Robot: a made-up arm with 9 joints. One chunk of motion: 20 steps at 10 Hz.
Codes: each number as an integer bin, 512 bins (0 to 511) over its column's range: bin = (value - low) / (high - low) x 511, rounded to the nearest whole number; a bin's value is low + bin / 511 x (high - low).
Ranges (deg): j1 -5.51..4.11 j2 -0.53..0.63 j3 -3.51..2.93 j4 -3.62..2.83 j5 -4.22..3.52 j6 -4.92..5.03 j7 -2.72..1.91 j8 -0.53..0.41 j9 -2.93..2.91
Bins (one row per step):
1: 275 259 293 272 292 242 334 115 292
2: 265 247 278 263 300 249 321 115 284
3: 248 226 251 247 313 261 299 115 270
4: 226 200 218 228 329 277 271 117 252
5: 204 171 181 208 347 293 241 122 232
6: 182 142 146 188 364 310 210 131 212
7: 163 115 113 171 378 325 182 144 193
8: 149 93 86 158 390 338 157 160 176
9: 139 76 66 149 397 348 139 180 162
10: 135 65 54 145 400 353 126 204 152
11: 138 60 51 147 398 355 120 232 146
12: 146 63 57 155 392 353 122 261 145
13: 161 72 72 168 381 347 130 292 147
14: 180 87 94 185 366 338 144 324 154
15: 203 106 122 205 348 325 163 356 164
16: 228 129 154 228 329 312 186 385 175
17: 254 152 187 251 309 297 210 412 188
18: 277 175 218 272 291 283 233 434 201
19: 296 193 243 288 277 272 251 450 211
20: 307 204 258 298 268 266 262 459 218
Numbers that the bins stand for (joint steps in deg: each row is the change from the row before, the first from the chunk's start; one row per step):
1: -0.333 0.058 0.183 -0.187 0.203 -0.208 0.306 -0.318 0.407
2: -0.521 0.031 -0.006 -0.300 0.324 -0.072 0.188 -0.318 0.316
3: -0.841 -0.017 -0.347 -0.502 0.521 0.162 -0.011 -0.318 0.156
4: -1.255 -0.076 -0.763 -0.742 0.763 0.474 -0.265 -0.315 -0.050
5: -1.670 -0.142 -1.229 -0.995 1.036 0.785 -0.536 -0.306 -0.279
6: -2.084 -0.208 -1.670 -1.247 1.293 1.116 -0.817 -0.289 -0.507
7: -2.441 -0.269 -2.086 -1.462 1.505 1.408 -1.071 -0.265 -0.724
8: -2.705 -0.319 -2.426 -1.626 1.687 1.661 -1.297 -0.236 -0.919
9: -2.893 -0.357 -2.678 -1.739 1.793 1.856 -1.461 -0.199 -1.079
10: -2.969 -0.382 -2.829 -1.790 1.839 1.953 -1.578 -0.155 -1.193
11: -2.912 -0.394 -2.867 -1.765 1.808 1.992 -1.633 -0.103 -1.261
12: -2.761 -0.387 -2.792 -1.664 1.718 1.953 -1.615 -0.050 -1.273
13: -2.479 -0.367 -2.603 -1.499 1.551 1.837 -1.542 0.007 -1.250
14: -2.121 -0.333 -2.325 -1.285 1.324 1.661 -1.415 0.066 -1.170
15: -1.688 -0.289 -1.972 -1.032 1.051 1.408 -1.243 0.125 -1.056
16: -1.218 -0.237 -1.569 -0.742 0.763 1.155 -1.035 0.178 -0.930
17: -0.728 -0.185 -1.153 -0.452 0.460 0.863 -0.817 0.228 -0.781
18: -0.295 -0.133 -0.763 -0.187 0.188 0.590 -0.609 0.268 -0.633
19: 0.062 -0.092 -0.448 0.015 -0.024 0.376 -0.446 0.298 -0.519
20: 0.270 -0.067 -0.258 0.141 -0.161 0.259 -0.346 0.314 -0.439

